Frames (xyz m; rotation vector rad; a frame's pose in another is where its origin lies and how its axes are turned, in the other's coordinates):
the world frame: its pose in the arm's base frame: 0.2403 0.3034 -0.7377 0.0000 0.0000 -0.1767
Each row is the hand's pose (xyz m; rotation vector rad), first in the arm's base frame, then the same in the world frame.
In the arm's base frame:
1: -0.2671 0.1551 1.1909 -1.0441 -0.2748 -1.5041
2: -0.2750 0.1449 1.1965 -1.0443 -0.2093 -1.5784
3: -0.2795 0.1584 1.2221 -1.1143 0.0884 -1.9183
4: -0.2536 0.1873 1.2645 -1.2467 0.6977 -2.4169
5: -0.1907 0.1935 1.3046 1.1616 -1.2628 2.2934
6: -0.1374 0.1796 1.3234 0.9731 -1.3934 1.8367
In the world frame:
1: -0.4734 -0.2352 1.9286 -0.9935 -0.3578 -1.3451
2: -0.4794 -0.2466 1.9342 -0.9981 -0.2937 -1.4190
3: -0.4862 -0.2341 1.9598 -1.0853 -0.0100 -1.7610
4: -0.4658 -0.2011 2.0022 -1.2526 0.5622 -2.2735
5: -0.4050 -0.1840 2.0423 1.3215 -1.2037 2.4168
6: -0.3501 -0.1883 2.0611 1.1274 -1.3440 1.9638

